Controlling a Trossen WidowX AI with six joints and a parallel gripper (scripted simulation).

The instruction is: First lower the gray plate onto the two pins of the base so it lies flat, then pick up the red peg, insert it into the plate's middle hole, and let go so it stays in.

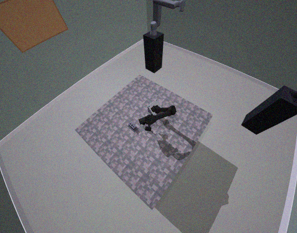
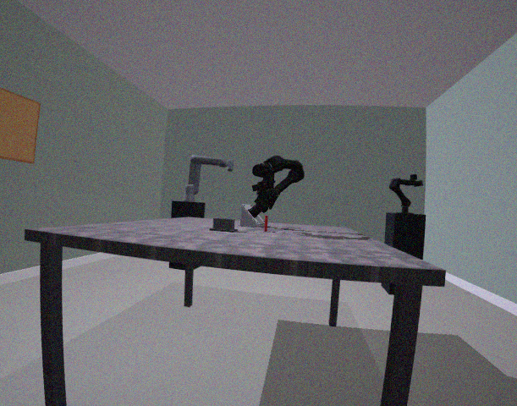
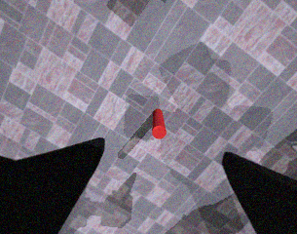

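Now: gripper tip 70 mm above the red peg. Round my gripper tip: gray plate 120 mm ahead, 180 mm to the right, 70 mm below; dark flat base 120 mm ahead, 180 mm to the right, 110 mm below.
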